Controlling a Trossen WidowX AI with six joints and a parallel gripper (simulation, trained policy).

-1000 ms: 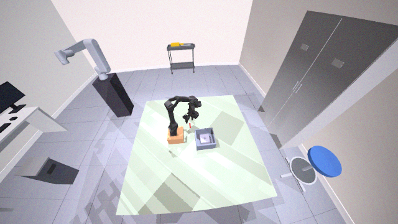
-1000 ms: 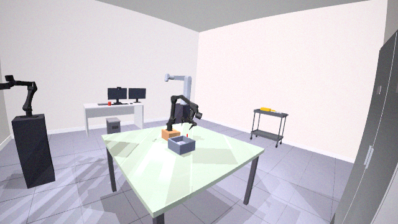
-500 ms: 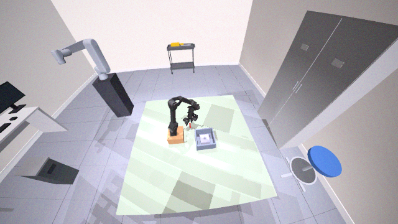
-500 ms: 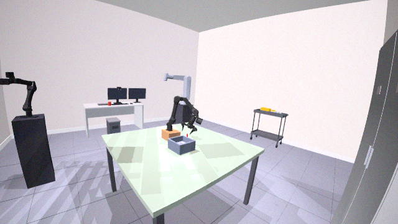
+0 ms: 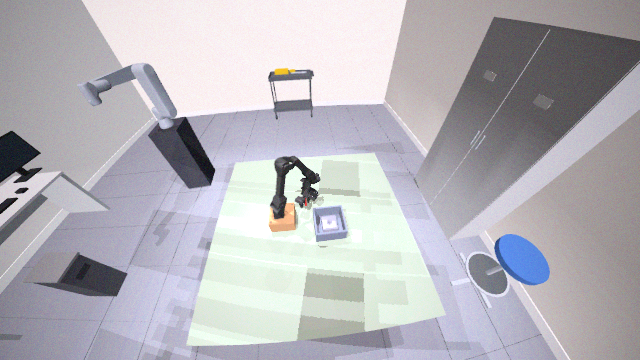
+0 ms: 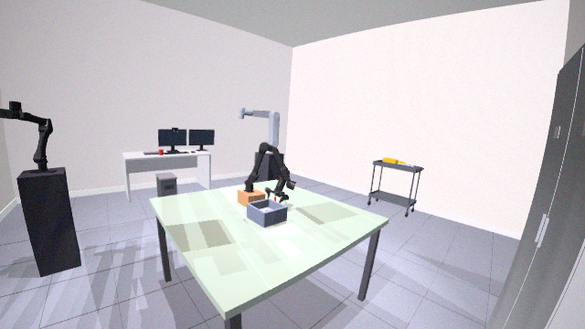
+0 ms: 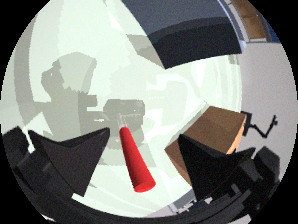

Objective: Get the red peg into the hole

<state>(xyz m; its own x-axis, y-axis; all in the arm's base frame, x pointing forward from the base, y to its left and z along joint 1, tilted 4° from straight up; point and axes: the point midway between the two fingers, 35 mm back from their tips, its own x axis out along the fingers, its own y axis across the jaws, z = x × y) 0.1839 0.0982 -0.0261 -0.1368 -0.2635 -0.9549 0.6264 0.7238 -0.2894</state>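
The red peg is 2 cm to the left of my gripper tip, 1 cm ahead of it and 1 cm above it. Also, from my gripper tip: plate 18 cm to the right, 13 cm ahead, 2 cm above; grey box 18 cm to the right, 13 cm ahead.
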